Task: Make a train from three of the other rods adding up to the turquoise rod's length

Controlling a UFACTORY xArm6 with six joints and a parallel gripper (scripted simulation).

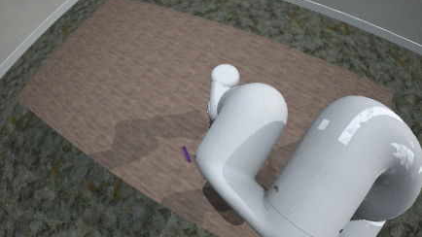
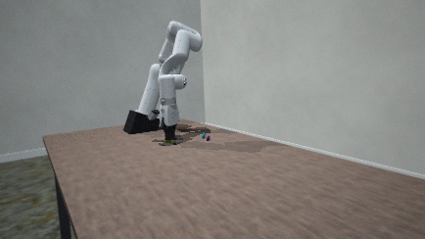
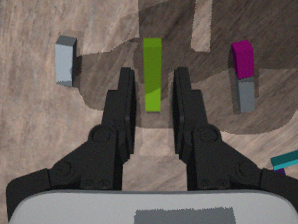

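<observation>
Now: the lime rod 3 cm below my hand. Round my hand: blue rod 5 cm ahead, 3 cm below; then magenta rod 4 cm behind, 4 cm to the left, 3 cm below; then grey rod 2 cm behind, 6 cm to the left, 3 cm below.
</observation>
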